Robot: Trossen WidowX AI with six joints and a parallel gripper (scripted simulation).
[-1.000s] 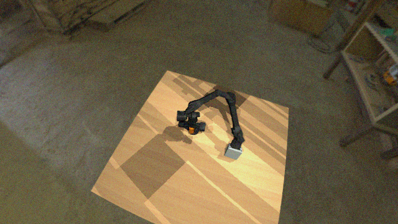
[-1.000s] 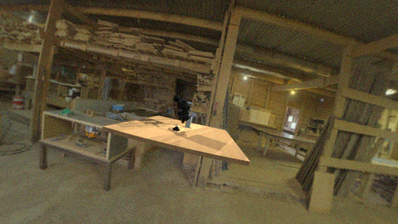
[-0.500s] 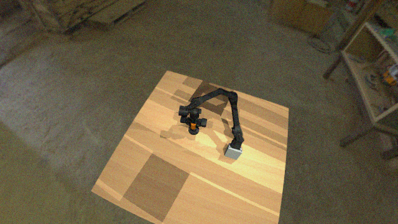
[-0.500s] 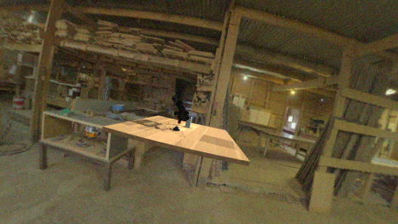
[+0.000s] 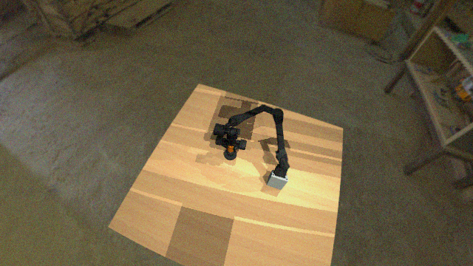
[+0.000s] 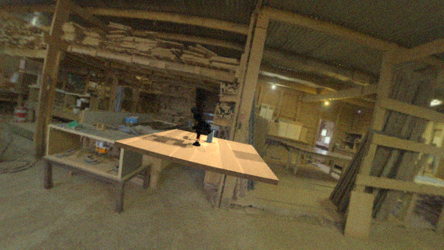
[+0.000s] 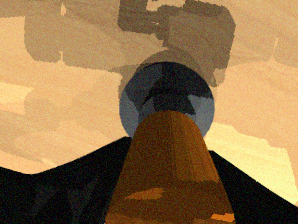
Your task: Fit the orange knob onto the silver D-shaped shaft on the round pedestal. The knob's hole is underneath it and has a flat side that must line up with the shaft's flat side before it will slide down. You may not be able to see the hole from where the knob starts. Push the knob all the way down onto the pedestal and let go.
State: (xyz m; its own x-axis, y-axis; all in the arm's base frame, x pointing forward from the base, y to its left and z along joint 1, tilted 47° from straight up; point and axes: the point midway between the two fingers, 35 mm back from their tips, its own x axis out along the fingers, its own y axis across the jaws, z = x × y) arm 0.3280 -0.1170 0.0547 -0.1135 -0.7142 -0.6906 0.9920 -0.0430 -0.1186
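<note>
Right now the dark pedestal is 5 cm below my gripper tip. From my gripper tip the other things lie so: orange knob (3 cm above).
</note>
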